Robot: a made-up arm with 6 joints.
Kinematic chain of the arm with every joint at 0, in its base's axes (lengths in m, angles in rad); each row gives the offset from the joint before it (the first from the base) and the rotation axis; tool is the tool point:
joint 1: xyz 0 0 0.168 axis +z
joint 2: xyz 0 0 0 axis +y
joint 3: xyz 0 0 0.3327 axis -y
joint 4: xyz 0 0 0 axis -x
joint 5: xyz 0.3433 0 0 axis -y
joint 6: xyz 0 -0.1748 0 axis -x
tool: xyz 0 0 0
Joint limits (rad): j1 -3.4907..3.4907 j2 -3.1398..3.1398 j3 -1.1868..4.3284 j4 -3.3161..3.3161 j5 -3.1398..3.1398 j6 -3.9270..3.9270
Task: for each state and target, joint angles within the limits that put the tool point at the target. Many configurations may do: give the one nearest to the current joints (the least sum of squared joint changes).
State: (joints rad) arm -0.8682 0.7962 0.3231 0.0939 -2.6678 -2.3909
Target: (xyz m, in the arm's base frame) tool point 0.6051 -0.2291 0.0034
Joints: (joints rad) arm -0.1177 1.4932 0.6987 0.4620 -2.6678 -2.3909
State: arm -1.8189 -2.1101 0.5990 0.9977 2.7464 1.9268
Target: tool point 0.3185 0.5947 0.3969
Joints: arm -2.1337 -1.3587 0.8990 1.2927 2.7464 1.9268
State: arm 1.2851 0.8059 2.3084 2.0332 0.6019 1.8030
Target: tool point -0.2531 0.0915 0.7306
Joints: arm 2.2476 0.9064 2.2708 2.4996 0.6019 1.8030
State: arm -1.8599 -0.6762 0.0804 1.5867 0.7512 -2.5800
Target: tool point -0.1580 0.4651 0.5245
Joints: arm -1.3197 -1.5504 -0.0189 1.3547 0.7512 -2.5800
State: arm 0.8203 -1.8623 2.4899 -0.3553 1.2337 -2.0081
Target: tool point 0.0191 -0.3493 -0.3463
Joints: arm 1.1181 -2.1040 2.6713 -0.2363 1.2337 -2.0081
